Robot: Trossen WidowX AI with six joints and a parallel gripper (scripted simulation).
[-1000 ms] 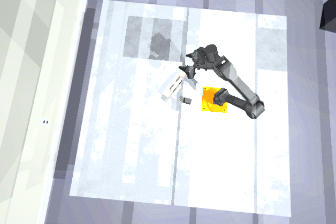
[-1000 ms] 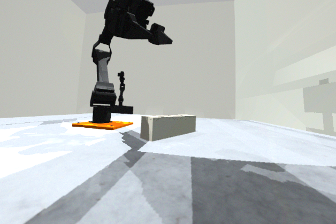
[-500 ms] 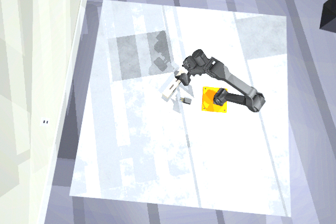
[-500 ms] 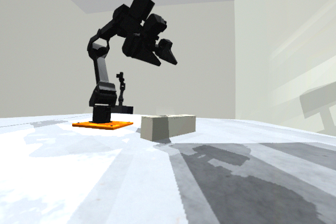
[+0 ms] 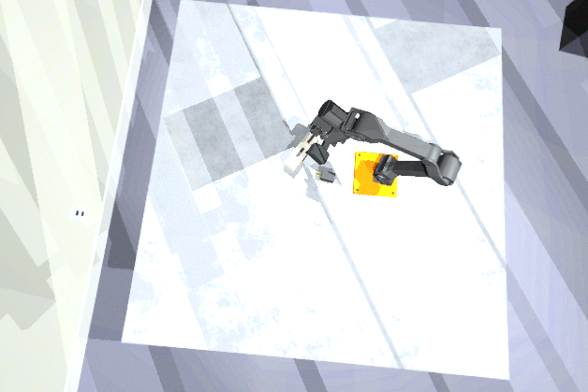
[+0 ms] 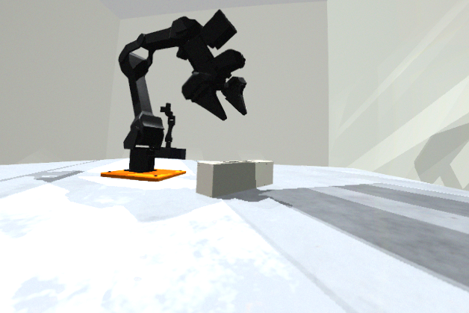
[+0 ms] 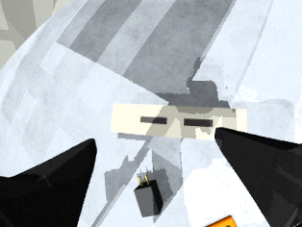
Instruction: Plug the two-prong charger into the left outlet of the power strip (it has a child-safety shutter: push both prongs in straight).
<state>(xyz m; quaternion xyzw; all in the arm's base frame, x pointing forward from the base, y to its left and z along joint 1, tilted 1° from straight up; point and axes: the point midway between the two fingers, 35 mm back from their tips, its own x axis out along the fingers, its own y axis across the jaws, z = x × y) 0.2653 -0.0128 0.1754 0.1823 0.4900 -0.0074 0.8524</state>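
Now: gripper tip 14 cm above the two-prong charger, 7 cm to the right of it and 7 cm past it.
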